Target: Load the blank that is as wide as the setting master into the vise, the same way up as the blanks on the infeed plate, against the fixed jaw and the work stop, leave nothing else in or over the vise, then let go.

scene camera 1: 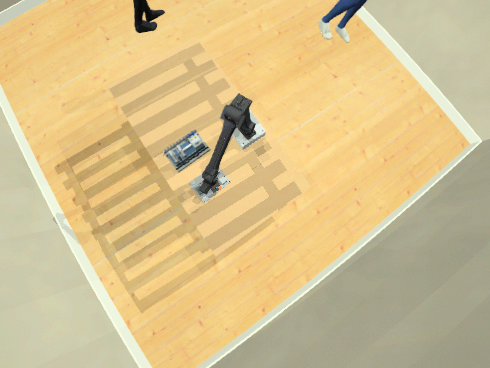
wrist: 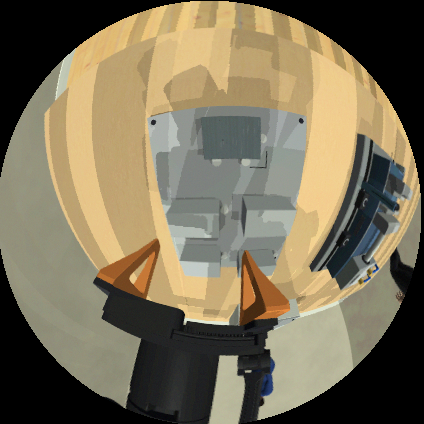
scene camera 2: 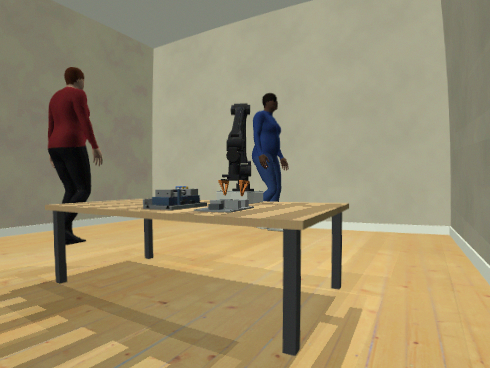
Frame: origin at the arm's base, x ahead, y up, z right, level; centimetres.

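Seen in the pictures: gripper, fingertip midpoint: [wrist: 199, 248] [scene camera 2: 233, 195]; arm's base, link origin: [scene camera 1: 247, 131].
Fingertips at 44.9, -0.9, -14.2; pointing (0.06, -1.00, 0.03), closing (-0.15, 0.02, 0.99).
Observation:
Offsets run from my fingertips to a thing's top centre, as dx, dy, dz. "*": to the spot under its first point. Level surfaces: height alone.
My gripper [scene camera 2: 233, 194] [wrist: 199, 248] is open and empty, its orange fingers above the near end of the grey infeed plate @(* +6.2, -5.7, +11.5) [wrist: 291, 175]. Four light grey blanks stand on the plate in two rows: a left one @(+1.4, -2.1, -0.9) [wrist: 194, 214] and a right one @(+1.5, -2.1, +8.0) [wrist: 268, 214] in the farther row, a left one @(-7.2, -2.1, -1.1) [wrist: 200, 258] and a right one @(-8.0, -2.1, +7.7) [wrist: 258, 258] nearer the fingers. A darker ribbed block @(+10.6, -3.2, +3.7) [wrist: 231, 138], perhaps the setting master, is at the far end. The blue vise @(-0.9, +3.4, +33.8) [scene camera 1: 186, 150] [scene camera 2: 175, 201] [wrist: 377, 237] with grey jaws stands apart, right of the plate in the wrist view. Exact widths cannot be told.
The wooden table @(dy -6.5) [scene camera 2: 260, 214] carries the plate, the vise and the arm's pale base [scene camera 1: 250, 137]. Small round pins show beside the dark block. The vise has a screw and blue-and-yellow parts at its near end. Two people stand beyond the table in the second scene view.

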